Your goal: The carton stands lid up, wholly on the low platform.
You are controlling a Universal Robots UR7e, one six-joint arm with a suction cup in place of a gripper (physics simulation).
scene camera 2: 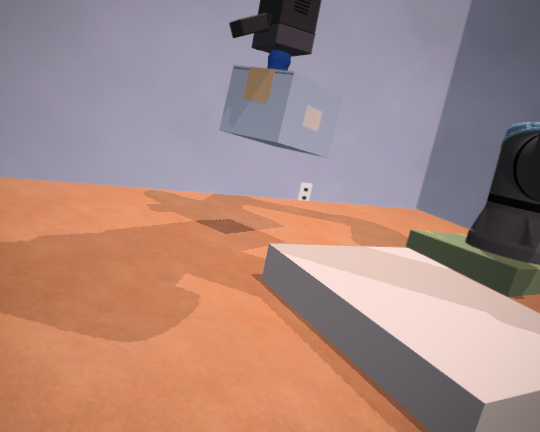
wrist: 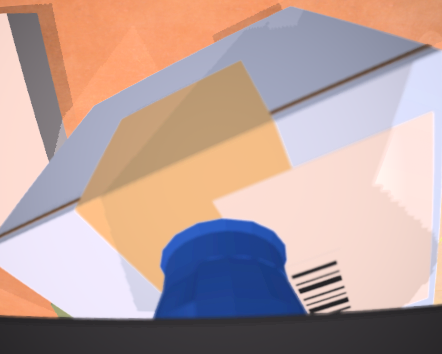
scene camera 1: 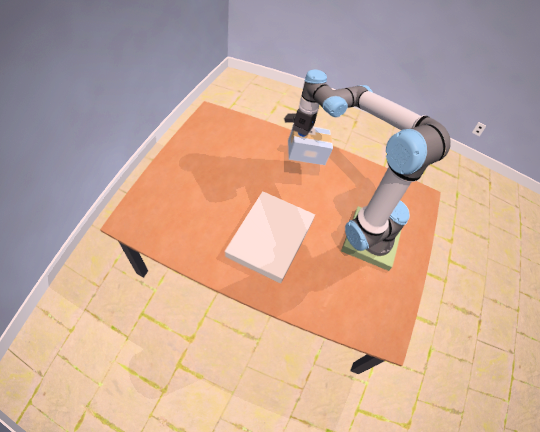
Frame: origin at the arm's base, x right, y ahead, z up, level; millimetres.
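Seen in the pictures: hand at its tool point: (scene camera 2: pixel 274 82) (wrist: pixel 215 230) (scene camera 1: pixel 301 136); arm's base at its link origin: (scene camera 2: pixel 507 252).
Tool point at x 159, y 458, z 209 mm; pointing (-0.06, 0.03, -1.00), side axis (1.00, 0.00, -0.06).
Pixels of each thing's top centre, then the offset from my tool point to it. Level surfaces: height alone.
- pale blue carton at its top centre: (wrist: pixel 273 351) (scene camera 2: pixel 290 75) (scene camera 1: pixel 312 133) dy -37, dx +21, dz +18 mm
- low white platform at its top centre: (scene camera 2: pixel 432 296) (scene camera 1: pixel 271 232) dy -63, dx -347, dz -199 mm
- orange table at its surface level: dz -247 mm
The pale blue carton (scene camera 1: pixel 310 151) (scene camera 2: pixel 255 117) (wrist: pixel 335 65) hangs in the air above the table, lid up and a little tilted. Tan tape crosses its lid edge, and a pale label with a barcode shows on the lid in the wrist view. My blue suction cup (scene camera 1: pixel 302 133) (scene camera 2: pixel 278 61) (wrist: pixel 225 265) is on the carton's lid and holds it. The low white platform (scene camera 1: pixel 270 235) (scene camera 2: pixel 400 305) (wrist: pixel 20 100) lies on the table, apart from the carton. In scene camera 1 the carton is beyond the platform's far edge.
The orange table (scene camera 1: pixel 165 200) (scene camera 2: pixel 150 380) bears the platform and the arm's green base block (scene camera 1: pixel 367 255) (scene camera 2: pixel 465 265), which stands to the right of the platform in scene camera 1. Shadows of the arm and carton fall on the table. Walls (scene camera 1: pixel 350 40) (scene camera 2: pixel 125 100) stand behind.
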